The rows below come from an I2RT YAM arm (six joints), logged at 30 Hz.
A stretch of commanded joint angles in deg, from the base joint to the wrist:
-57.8, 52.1, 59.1, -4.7, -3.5, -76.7
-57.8, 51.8, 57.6, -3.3, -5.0, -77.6
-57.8, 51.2, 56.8, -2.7, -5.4, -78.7
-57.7, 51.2, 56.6, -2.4, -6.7, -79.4
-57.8, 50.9, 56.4, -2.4, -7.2, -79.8
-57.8, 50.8, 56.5, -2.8, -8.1, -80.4
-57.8, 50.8, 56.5, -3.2, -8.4, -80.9
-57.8, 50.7, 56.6, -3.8, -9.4, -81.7
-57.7, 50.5, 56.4, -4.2, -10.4, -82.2
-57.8, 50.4, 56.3, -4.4, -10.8, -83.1
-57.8, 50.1, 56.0, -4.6, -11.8, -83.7
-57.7, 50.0, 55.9, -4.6, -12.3, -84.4
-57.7, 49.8, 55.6, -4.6, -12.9, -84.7
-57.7, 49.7, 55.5, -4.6, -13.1, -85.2
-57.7, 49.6, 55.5, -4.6, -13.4, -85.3
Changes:
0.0, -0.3, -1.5, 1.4, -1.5, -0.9
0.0, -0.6, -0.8, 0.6, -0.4, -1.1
0.1, 0.0, -0.2, 0.3, -1.3, -0.7
-0.1, -0.3, -0.2, 0.0, -0.5, -0.4
0.0, -0.1, 0.1, -0.4, -0.9, -0.6
0.0, 0.0, 0.0, -0.4, -0.3, -0.5
0.0, -0.1, 0.1, -0.6, -1.0, -0.8
0.1, -0.2, -0.2, -0.4, -1.0, -0.5
-0.1, -0.1, -0.1, -0.2, -0.4, -0.9
0.0, -0.3, -0.3, -0.2, -1.0, -0.6
0.1, -0.1, -0.1, 0.0, -0.5, -0.7
0.0, -0.2, -0.3, 0.0, -0.6, -0.3
0.0, -0.1, -0.1, 0.0, -0.2, -0.5
0.0, -0.1, 0.0, 0.0, -0.3, -0.1

